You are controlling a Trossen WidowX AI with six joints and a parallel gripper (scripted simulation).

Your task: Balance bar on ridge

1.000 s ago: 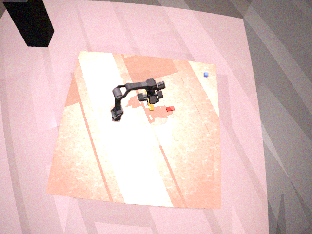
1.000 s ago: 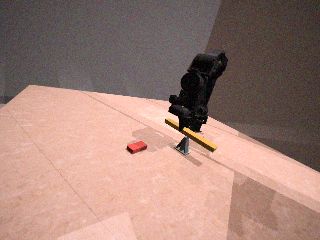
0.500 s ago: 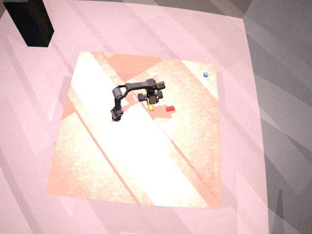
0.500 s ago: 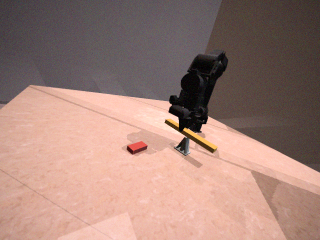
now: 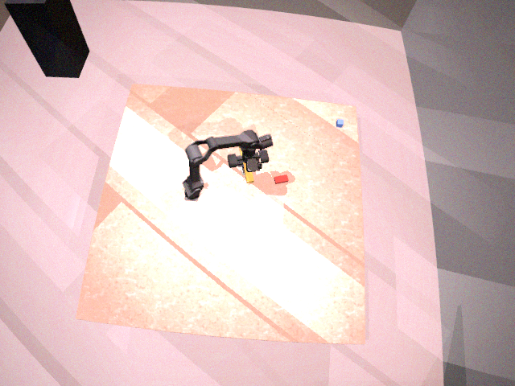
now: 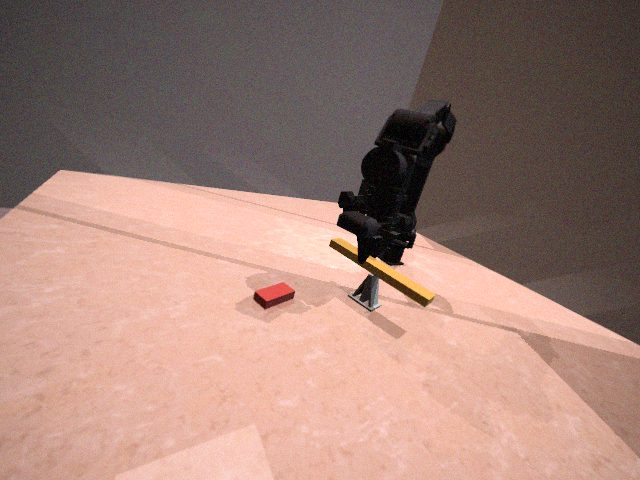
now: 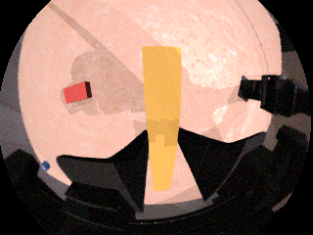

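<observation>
The yellow bar lies 1 cm behind my gripper tip and 3 cm to the left of it. Round my gripper tip: blue cube: 49 cm ahead, 36 cm to the left, 6 cm below; red block: 18 cm ahead, 2 cm to the right, 7 cm below.
</observation>
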